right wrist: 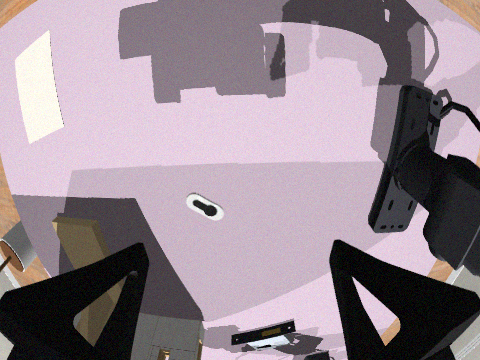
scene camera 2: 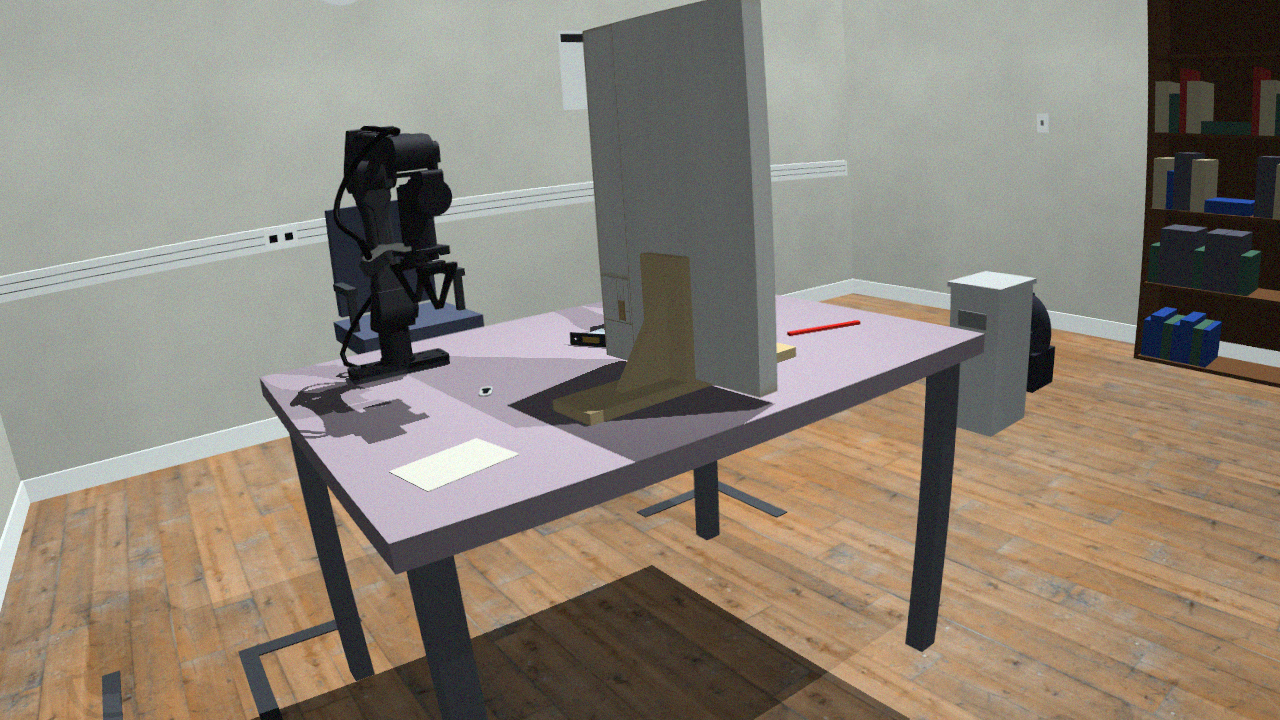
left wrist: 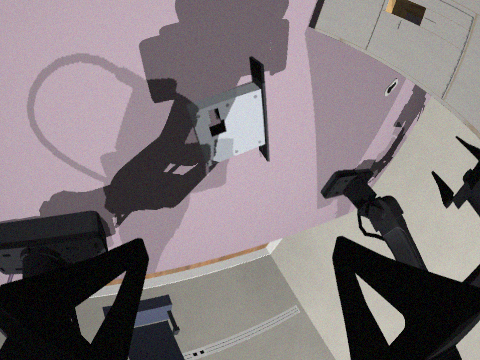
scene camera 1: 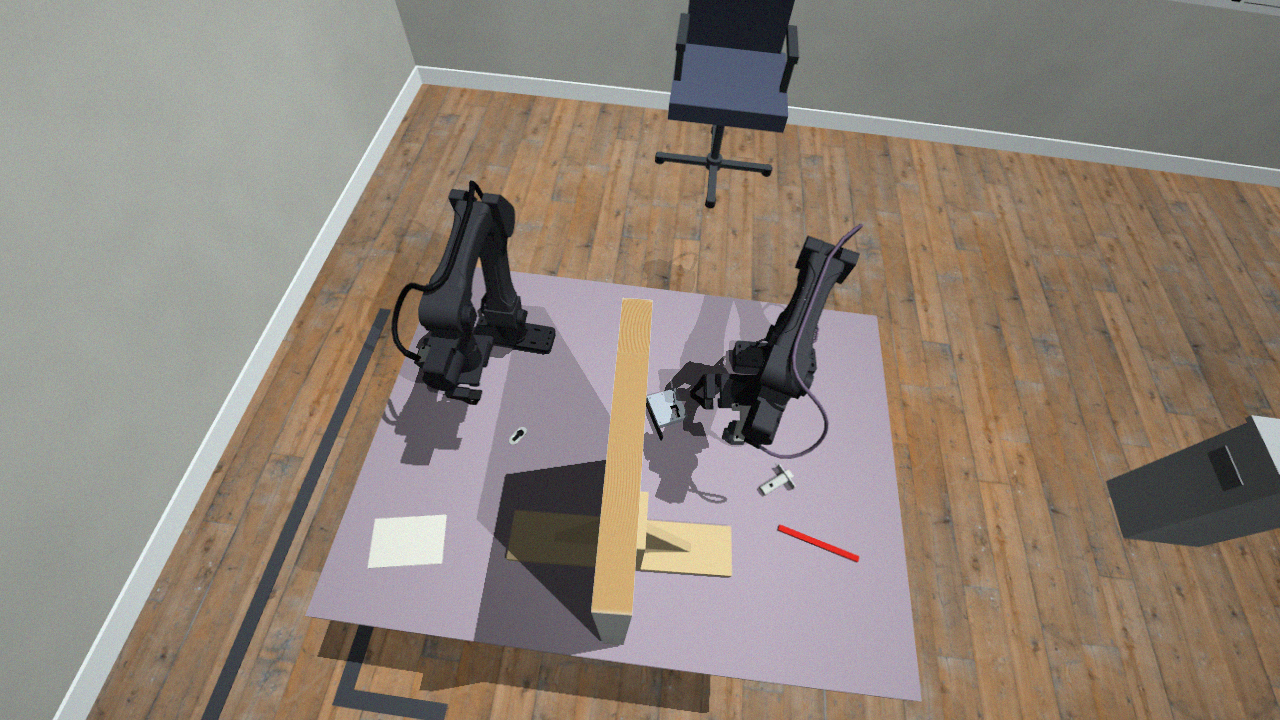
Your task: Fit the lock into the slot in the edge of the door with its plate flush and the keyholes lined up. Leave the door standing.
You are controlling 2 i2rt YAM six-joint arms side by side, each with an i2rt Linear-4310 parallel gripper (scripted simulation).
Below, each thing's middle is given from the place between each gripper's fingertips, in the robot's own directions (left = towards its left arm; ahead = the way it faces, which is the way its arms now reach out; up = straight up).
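Labels:
The lock [scene camera 1: 659,405] has my left hand [scene camera 1: 708,393] 160 mm above it, 30 mm past it and 80 mm to the left of it. The white sheet [scene camera 1: 403,541] is 330 mm ahead of my left hand, 600 mm to the right of it and 170 mm below it. Measured from my right hand [scene camera 2: 427,305], the white sheet is 110 mm to the right of it, 300 mm ahead of it and 170 mm below it. The lock is 400 mm to the left of my right hand, 60 mm behind it and 160 mm below it.

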